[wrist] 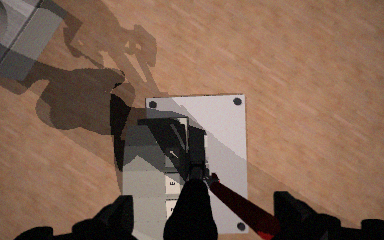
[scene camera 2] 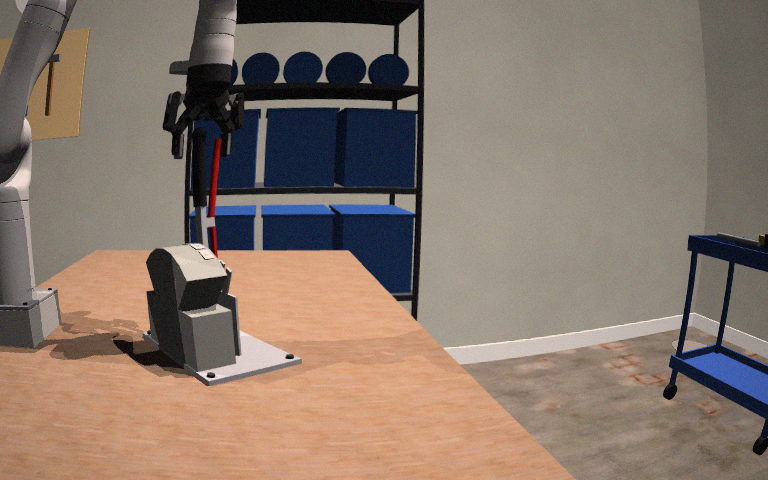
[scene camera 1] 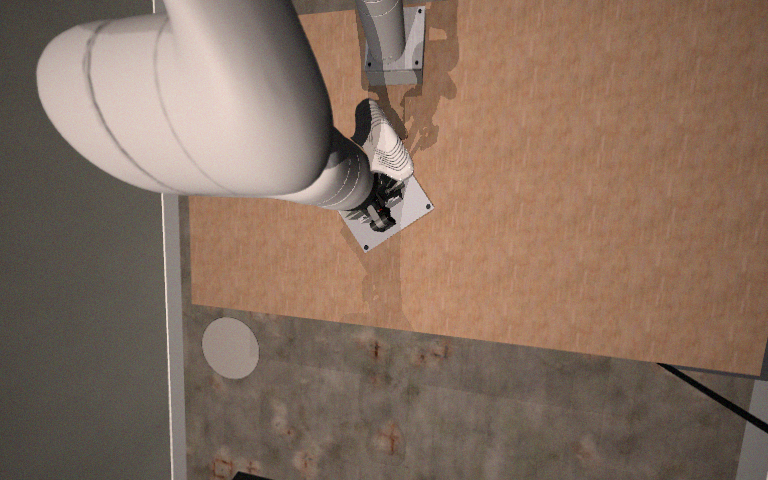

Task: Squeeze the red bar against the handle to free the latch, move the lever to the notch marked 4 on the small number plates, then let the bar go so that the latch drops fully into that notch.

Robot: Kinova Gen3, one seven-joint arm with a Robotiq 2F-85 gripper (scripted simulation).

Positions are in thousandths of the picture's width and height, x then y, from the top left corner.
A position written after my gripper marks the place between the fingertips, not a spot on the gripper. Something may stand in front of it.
my gripper: wrist 530, 873; scene camera 2 262, 328; scene camera 1 482, 399
